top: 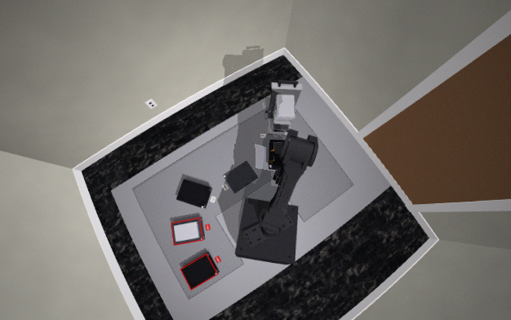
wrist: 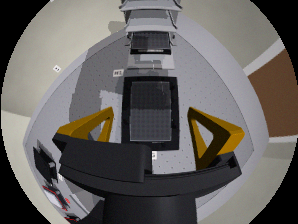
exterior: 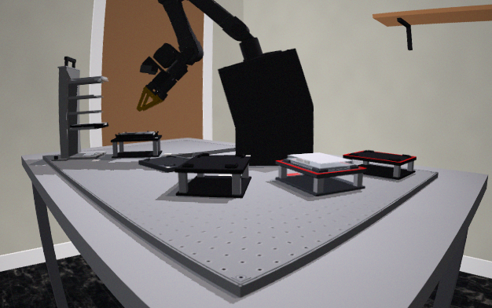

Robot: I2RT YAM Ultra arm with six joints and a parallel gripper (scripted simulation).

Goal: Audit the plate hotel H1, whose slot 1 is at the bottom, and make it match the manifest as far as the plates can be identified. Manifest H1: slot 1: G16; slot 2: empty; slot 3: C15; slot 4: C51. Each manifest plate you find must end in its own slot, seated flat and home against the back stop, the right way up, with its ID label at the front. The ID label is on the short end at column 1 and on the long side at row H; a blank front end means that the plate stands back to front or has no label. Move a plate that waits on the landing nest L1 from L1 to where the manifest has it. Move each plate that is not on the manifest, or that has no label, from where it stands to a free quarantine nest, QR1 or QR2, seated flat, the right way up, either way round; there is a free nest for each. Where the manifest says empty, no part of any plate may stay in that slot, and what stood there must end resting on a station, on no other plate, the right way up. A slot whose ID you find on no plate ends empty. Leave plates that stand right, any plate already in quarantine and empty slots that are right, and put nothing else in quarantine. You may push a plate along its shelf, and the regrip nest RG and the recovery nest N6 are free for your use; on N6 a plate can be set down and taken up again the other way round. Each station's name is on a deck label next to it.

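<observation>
The pinned nest lies 2 cm ahead of my hand, 1 cm to the right of it and 10 cm below it. Round my hand: hotel foot: 20 cm ahead, 11 cm to the right, 15 cm below; H1 deck label: 18 cm ahead, 1 cm to the left, 16 cm below; grey plate hotel H1: 24 cm ahead, 14 cm to the right.
</observation>
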